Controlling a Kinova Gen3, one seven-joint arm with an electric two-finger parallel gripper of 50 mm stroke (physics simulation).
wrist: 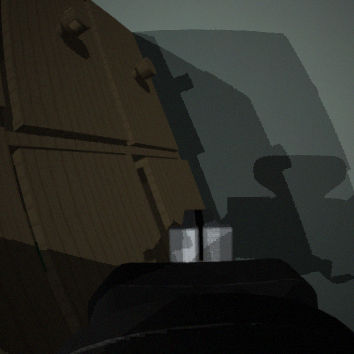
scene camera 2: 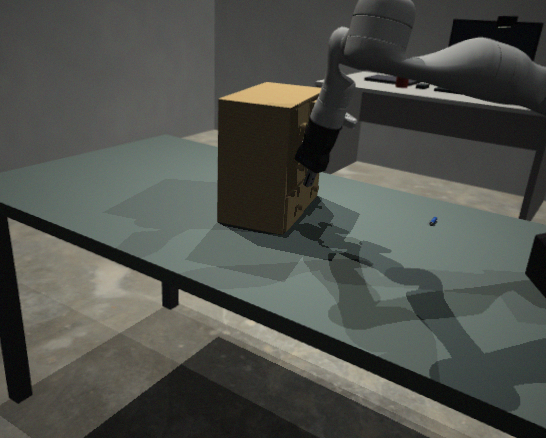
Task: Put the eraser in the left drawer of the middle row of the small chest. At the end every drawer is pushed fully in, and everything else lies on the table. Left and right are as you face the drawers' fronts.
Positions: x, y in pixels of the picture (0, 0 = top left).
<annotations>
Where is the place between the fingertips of my gripper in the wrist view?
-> At 197, 226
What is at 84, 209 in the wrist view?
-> A drawer.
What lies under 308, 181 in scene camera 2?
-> My gripper.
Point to a small wooden chest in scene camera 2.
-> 253, 124
</annotations>
